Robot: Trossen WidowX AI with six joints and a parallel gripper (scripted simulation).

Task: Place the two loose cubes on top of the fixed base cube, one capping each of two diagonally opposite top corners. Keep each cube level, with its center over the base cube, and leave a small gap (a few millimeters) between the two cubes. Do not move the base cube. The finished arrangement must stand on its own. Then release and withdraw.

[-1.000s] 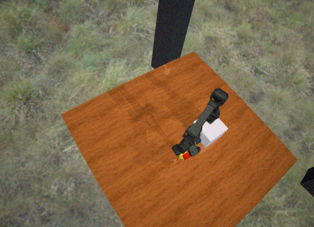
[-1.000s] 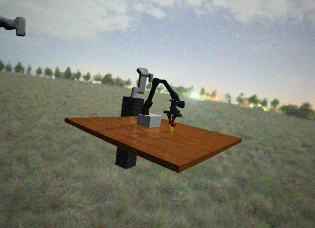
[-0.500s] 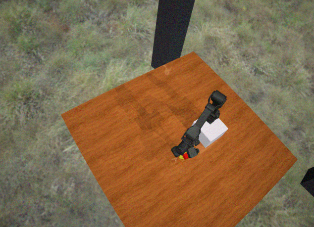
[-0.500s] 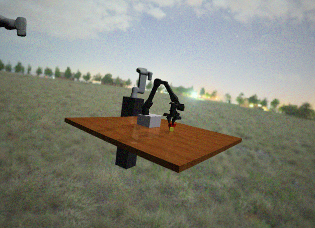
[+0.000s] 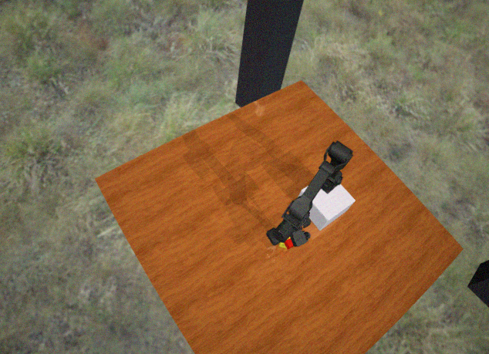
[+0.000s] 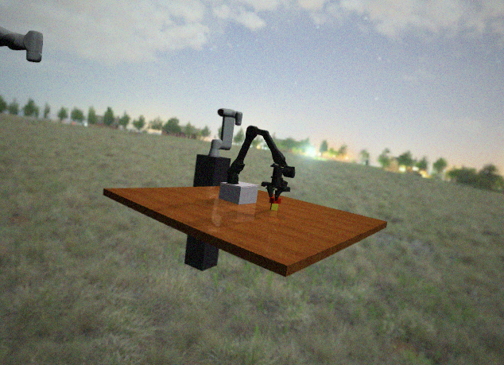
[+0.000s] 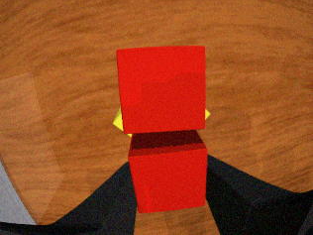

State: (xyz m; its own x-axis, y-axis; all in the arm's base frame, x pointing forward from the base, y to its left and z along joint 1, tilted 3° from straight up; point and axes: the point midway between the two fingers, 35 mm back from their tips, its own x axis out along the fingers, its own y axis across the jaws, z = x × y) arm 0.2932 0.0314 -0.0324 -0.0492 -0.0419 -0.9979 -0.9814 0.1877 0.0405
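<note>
Now: the red cube 10 mm ahead of my gripper tip and 40 mm to the left of it. The rest, counted from my gripper tip: yellow cube (20 mm to the left, 40 mm below).
</note>
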